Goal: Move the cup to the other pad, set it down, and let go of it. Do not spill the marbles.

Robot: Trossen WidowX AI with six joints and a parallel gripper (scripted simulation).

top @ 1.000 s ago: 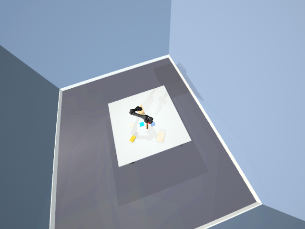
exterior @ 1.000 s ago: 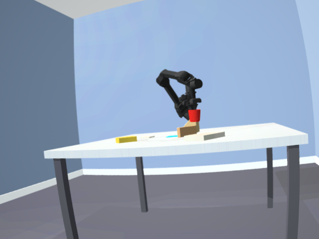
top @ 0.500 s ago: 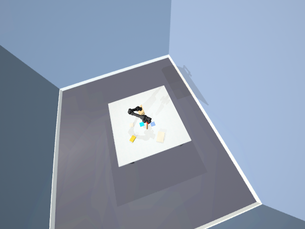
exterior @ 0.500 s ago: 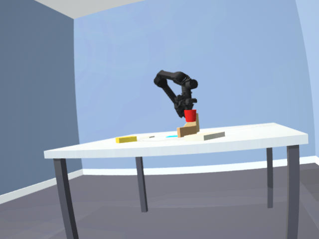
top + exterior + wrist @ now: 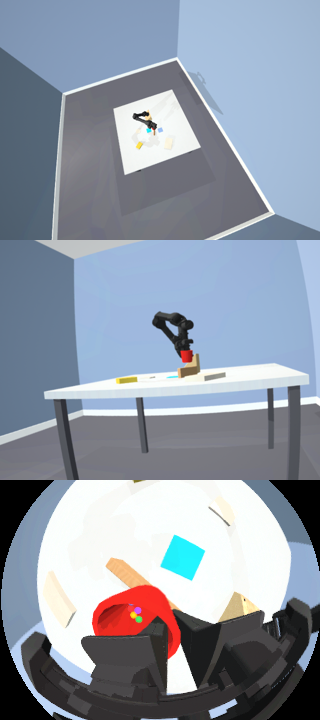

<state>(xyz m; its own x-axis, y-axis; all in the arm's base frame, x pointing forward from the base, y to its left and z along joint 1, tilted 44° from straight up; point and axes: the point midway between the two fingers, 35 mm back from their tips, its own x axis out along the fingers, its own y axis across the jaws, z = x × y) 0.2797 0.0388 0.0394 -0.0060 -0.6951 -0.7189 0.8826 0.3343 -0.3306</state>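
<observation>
My gripper tip is now 20 mm past the cyan pad, 90 mm to the left of it and 130 mm above it. Round my gripper tip: yellow block (190 mm ahead, 320 mm to the right, 110 mm below); thin wooden bar (20 mm ahead, 10 mm to the left, 100 mm below).
</observation>
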